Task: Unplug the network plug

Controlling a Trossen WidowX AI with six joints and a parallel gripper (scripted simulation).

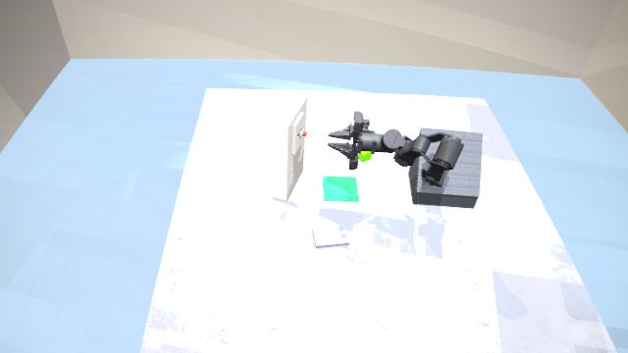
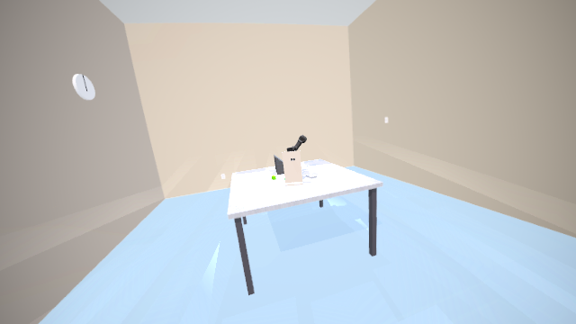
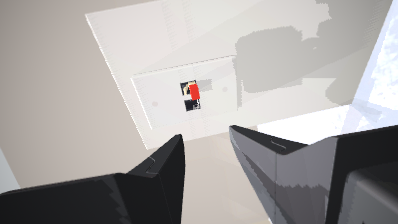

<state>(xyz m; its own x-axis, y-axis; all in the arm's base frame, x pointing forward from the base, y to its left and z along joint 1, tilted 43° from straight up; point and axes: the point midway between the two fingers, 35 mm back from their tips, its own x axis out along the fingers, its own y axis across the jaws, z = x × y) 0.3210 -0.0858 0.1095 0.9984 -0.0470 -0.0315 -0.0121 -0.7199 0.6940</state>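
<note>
The network plug is 80 mm ahead of my gripper tip and 20 mm to the right of it. Round my gripper tip: upright panel (100 mm ahead, 90 mm below, 30 mm to the right); marked square (240 mm below, 60 mm behind, 30 mm to the right).
</note>
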